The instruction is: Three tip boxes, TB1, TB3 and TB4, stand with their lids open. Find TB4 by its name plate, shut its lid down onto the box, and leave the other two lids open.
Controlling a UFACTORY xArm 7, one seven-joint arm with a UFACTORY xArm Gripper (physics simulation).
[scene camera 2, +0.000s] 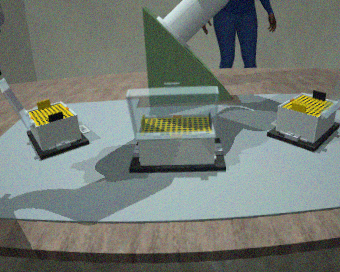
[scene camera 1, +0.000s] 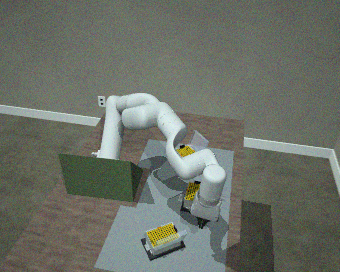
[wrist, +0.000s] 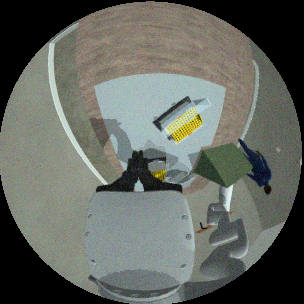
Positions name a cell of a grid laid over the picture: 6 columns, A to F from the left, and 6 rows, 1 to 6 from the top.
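A blue-grey mat (scene camera 2: E4) is in my sight, and the wrist view shows the mat (wrist: C3) too.
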